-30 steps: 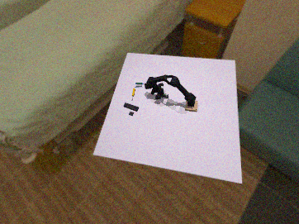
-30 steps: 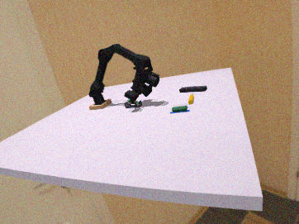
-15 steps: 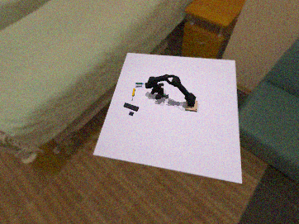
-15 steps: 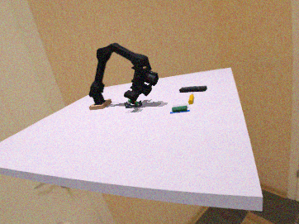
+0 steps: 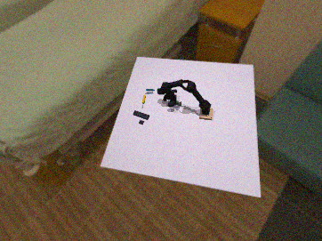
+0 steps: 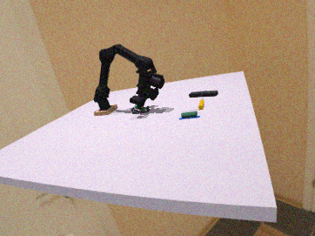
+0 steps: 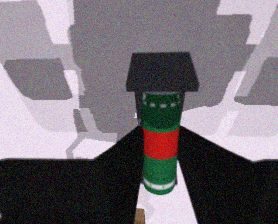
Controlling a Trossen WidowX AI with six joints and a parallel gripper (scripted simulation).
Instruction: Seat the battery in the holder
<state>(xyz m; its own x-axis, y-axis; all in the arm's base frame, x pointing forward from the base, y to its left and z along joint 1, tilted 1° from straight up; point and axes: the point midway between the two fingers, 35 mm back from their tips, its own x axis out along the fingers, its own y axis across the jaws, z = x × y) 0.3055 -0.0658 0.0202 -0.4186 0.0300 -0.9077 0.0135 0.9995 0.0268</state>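
Now: the battery 10 mm above my gripper tip. Also, from my gripper tip: black remote: 320 mm ahead, 180 mm to the left; then yellow screwdriver: 330 mm ahead, 30 mm to the left, 10 mm below.
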